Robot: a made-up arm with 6 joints.
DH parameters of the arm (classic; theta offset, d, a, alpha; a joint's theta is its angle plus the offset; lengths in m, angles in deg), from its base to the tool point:
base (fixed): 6.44 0 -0.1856 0
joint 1: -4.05 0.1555 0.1 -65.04
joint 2: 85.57 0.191 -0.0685 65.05
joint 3: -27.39 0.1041 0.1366 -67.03
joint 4: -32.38 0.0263 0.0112 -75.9
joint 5: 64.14 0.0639 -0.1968 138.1
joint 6: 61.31 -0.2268 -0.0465 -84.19
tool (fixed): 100.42 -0.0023 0 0
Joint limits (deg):
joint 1: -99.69..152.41
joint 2: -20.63..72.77
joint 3: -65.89..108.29
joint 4: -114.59..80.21
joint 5: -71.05..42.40
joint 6: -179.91..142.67
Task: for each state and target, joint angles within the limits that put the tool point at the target. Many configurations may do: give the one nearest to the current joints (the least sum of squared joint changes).
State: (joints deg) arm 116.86 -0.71 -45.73 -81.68 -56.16 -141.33
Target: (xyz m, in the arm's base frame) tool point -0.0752 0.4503 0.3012
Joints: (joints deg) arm 103.12 -5.98 -65.89 -108.26 -67.44 -141.02
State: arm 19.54 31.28 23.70 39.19 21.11 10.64
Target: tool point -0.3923 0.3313 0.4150
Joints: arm 32.35 27.38 11.34 25.90 17.76 12.81
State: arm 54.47 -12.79 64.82 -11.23 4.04 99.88
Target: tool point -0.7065 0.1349 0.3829
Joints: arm 70.10 -18.20 65.37 -46.31 36.99 107.88
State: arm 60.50 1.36 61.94 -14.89 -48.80 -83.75
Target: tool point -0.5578 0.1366 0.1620
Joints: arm 41.04 -10.08 57.05 -32.35 -48.57 -86.02
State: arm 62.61 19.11 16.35 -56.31 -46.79 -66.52
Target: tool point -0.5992 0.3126 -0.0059
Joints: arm 55.36 1.08 36.30 -87.88 -26.17 -72.59
